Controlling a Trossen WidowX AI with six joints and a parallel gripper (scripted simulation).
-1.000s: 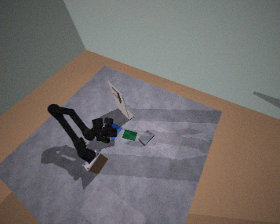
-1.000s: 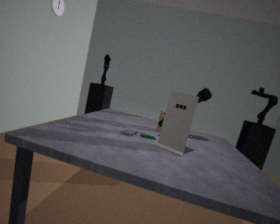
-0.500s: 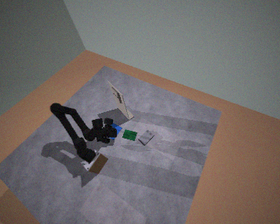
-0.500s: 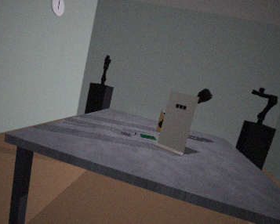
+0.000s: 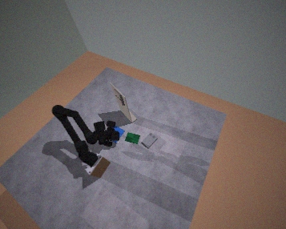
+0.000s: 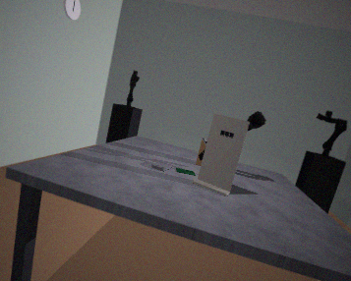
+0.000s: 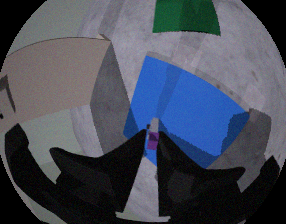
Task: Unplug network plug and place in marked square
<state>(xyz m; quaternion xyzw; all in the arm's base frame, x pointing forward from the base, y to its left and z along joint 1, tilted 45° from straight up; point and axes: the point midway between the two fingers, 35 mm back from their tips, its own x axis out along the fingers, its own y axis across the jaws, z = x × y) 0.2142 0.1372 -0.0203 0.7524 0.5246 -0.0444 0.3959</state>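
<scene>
Right now my gripper tip is right at the plug. Round my gripper tip: beige panel: 180 mm ahead, 20 mm to the left, 140 mm above; then green tile: 50 mm ahead, 150 mm to the right, 20 mm below; then blue square: 10 mm behind, 20 mm below.
</scene>
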